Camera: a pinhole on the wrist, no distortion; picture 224 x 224 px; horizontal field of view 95.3 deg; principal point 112.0 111.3 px. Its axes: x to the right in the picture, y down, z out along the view. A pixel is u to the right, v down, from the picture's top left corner.
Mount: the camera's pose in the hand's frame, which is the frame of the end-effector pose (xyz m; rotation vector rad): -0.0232 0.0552 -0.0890 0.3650 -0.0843 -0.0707
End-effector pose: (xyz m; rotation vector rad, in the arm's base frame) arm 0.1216 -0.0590 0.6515 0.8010 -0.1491 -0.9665
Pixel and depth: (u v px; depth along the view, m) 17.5 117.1 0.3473
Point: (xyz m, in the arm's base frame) -0.2101 0.1083 0.8768
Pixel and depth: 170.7 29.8 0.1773
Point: 0.0382 -0.1645 0.5636
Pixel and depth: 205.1 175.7 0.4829
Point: 0.2091 -0.5896 1.0075
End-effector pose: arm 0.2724 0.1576 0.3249 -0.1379 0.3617 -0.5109
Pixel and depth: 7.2 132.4 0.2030
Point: 0.1273 0.3201 0.4844
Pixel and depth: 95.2 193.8 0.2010
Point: 0.3384 0.3165 0.4579
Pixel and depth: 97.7 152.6 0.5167
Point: 0.3694 0.3059 0.7777
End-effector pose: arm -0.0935 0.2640 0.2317 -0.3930 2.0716 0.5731
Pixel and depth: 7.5 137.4 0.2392
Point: 0.1305 0.3948 0.4216
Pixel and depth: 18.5 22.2 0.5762
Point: 0.6749 -0.0590 0.5184
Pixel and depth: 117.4 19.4 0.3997
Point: 0.2509 -0.0047 0.1060
